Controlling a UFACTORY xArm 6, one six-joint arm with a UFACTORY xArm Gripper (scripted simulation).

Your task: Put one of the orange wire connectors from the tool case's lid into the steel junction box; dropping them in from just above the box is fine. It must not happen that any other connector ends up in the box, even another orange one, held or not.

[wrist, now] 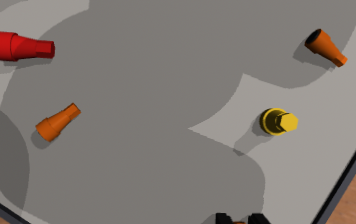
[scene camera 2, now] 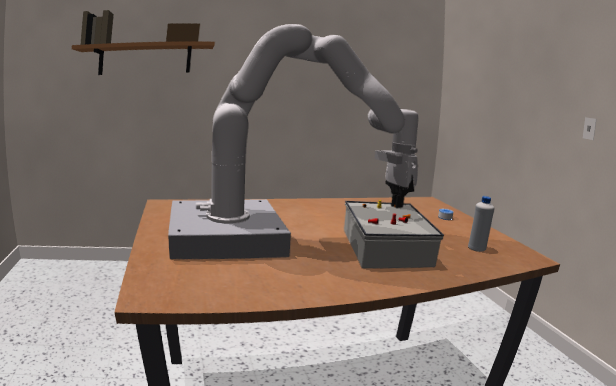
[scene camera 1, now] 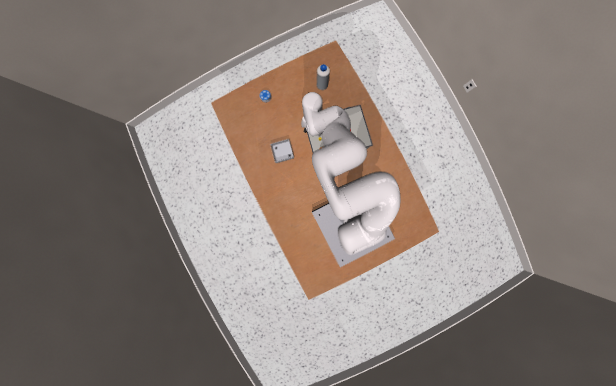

Labels:
grey tool case: wrist 169, 105; scene camera 2; scene camera 1
same spot on grey tool case: (scene camera 1: 359, 127) = (scene camera 2: 400, 230)

